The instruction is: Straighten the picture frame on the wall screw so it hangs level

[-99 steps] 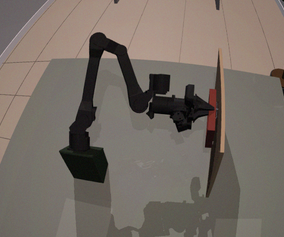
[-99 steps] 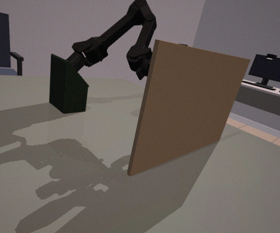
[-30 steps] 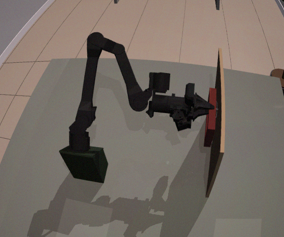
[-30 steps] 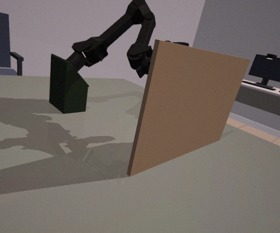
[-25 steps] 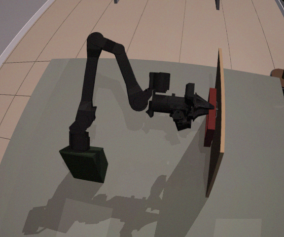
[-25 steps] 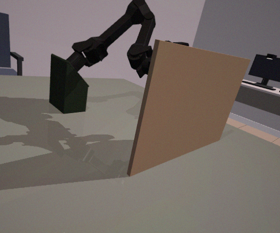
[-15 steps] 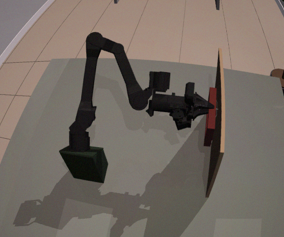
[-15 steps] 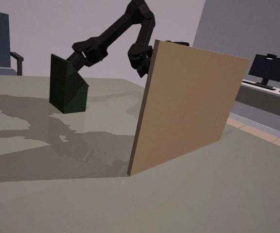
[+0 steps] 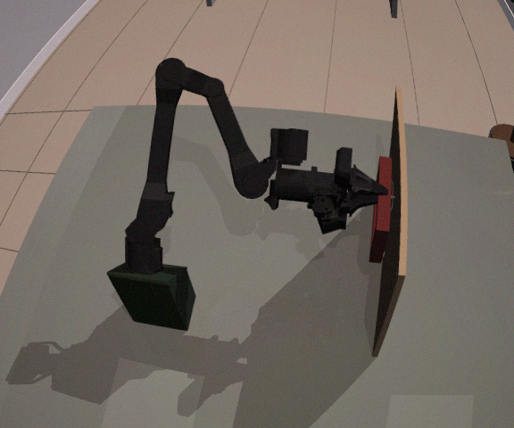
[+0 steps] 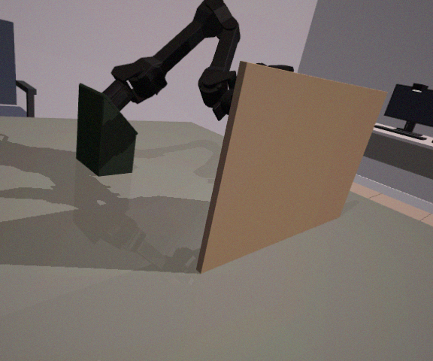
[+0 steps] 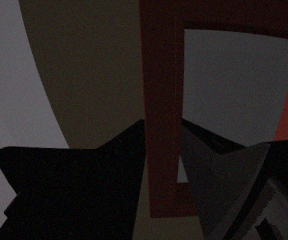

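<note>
The red picture frame lies 50 mm below my gripper tip and 10 mm to the left of it. From my gripper tip the other things lie so: tan wall board 70 mm below, 20 mm ahead.
</note>
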